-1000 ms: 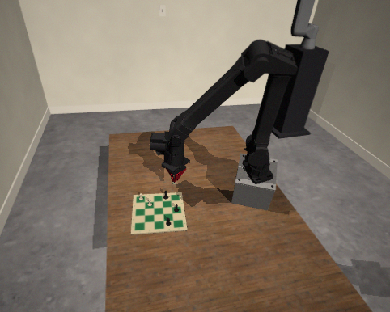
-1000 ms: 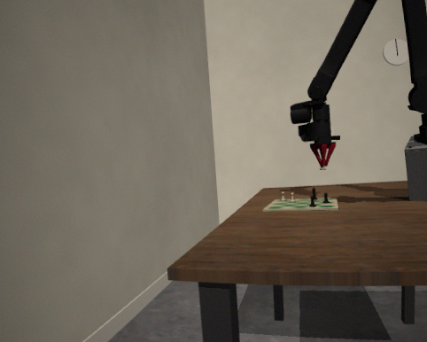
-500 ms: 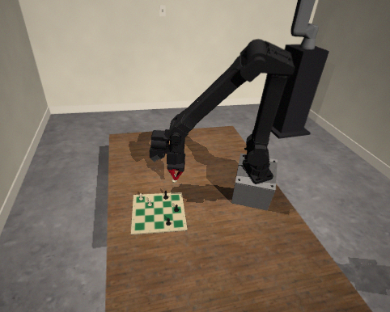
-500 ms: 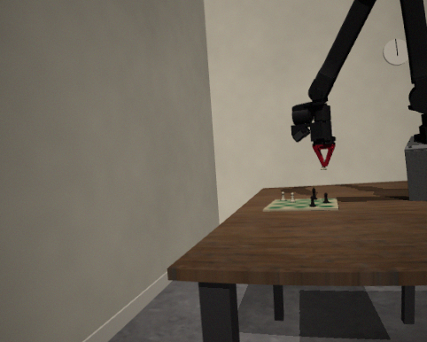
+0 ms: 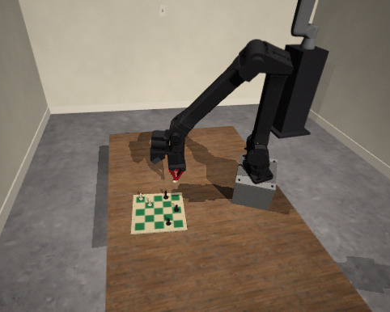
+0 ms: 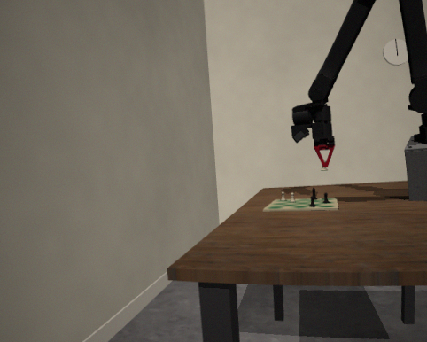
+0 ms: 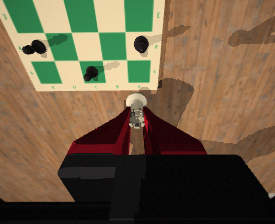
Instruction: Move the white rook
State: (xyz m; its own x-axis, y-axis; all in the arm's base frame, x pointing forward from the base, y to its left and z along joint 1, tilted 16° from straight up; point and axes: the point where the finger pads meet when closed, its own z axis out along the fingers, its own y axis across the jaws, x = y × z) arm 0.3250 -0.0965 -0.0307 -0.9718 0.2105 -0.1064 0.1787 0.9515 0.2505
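Now: the chessboard 120 mm below my hand, 90 mm ahead of it and 60 mm to the left of it. Round my hand: white rook right at my hand.
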